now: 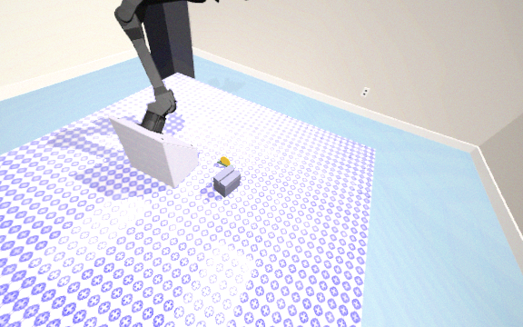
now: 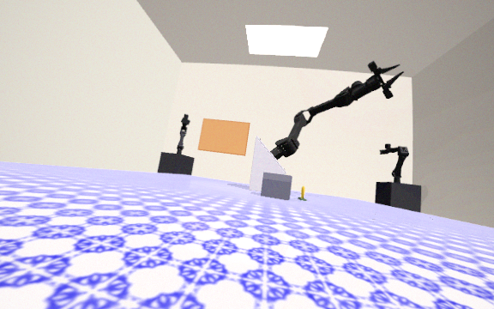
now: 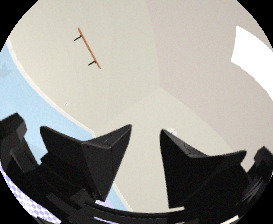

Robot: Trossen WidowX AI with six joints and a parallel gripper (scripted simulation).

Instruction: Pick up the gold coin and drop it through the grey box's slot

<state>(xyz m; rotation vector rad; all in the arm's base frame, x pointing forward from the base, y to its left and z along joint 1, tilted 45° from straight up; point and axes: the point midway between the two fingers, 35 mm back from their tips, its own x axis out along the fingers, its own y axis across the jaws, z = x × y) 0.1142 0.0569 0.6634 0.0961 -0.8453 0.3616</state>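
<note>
My gripper tip is 59 cm above the gold coin, 40 cm to the left of it and 11 cm short of it.
</note>
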